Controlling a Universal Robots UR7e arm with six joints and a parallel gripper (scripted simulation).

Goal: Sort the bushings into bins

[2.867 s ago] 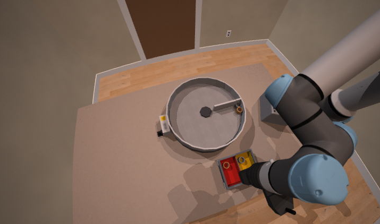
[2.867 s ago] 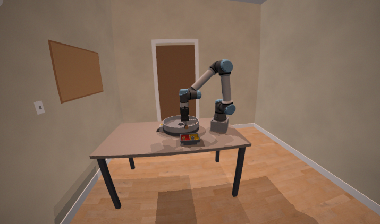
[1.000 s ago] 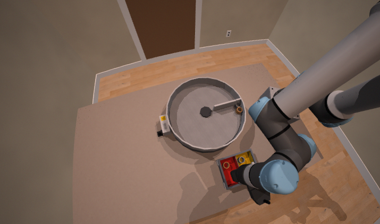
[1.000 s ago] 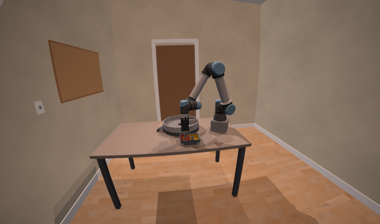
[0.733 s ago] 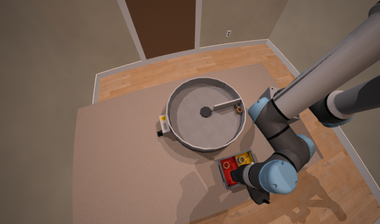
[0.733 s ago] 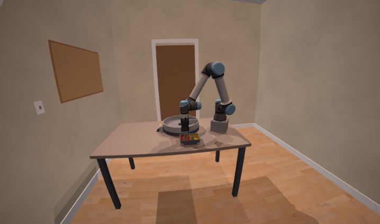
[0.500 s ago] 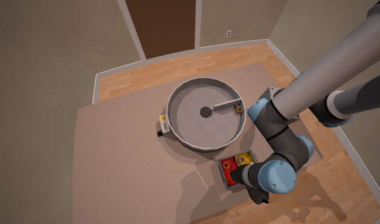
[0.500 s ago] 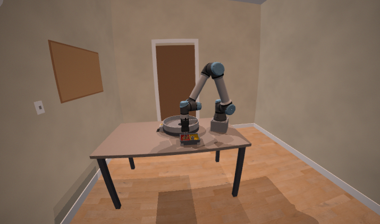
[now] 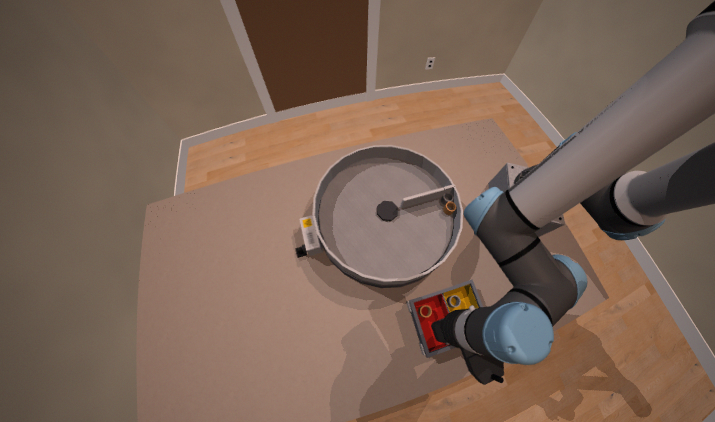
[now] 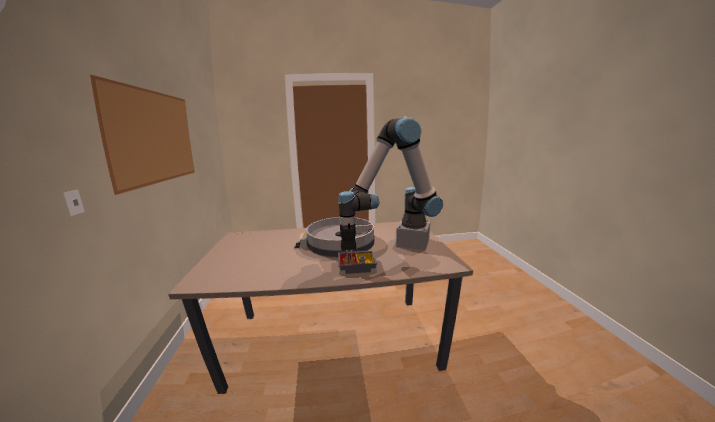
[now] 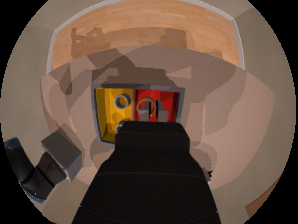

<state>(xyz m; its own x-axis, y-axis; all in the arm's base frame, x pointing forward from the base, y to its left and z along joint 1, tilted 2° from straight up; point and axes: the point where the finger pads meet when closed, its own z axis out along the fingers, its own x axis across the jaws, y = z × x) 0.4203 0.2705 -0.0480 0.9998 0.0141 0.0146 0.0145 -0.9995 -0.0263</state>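
Now: hand 40 mm to the left of the red bin, 40 mm past it and 40 mm above it. From my hand the other things lie so: turntable 370 mm to the right, 30 mm ahead, 10 mm below.
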